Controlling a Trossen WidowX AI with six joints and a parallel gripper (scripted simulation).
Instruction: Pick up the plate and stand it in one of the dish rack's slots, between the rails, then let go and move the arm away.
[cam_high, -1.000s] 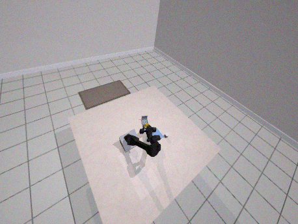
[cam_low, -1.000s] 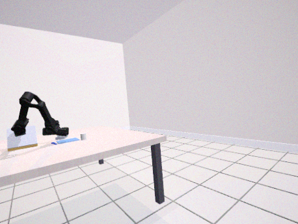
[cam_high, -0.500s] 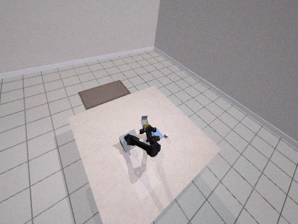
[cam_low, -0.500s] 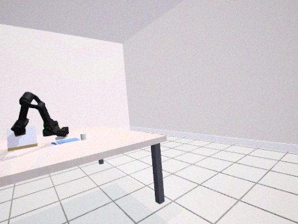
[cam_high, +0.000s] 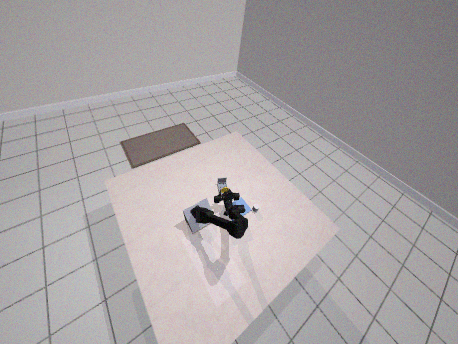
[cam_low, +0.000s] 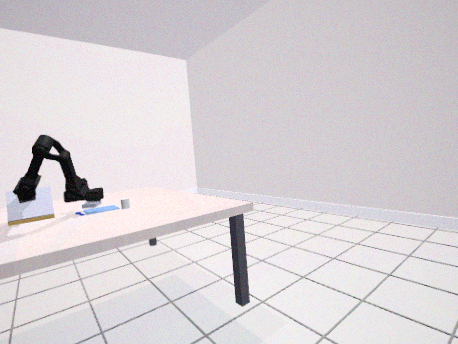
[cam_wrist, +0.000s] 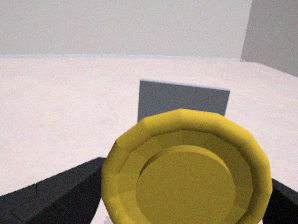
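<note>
The dish rack lies 20 mm ahead of my gripper tip, 30 mm to the left of it and 50 mm below it. Round my gripper tip: white cup 100 mm ahead, 250 mm to the right, 40 mm below; blue mat 10 mm ahead, 170 mm to the right, 70 mm below; yellow plate 10 mm to the right.
</note>
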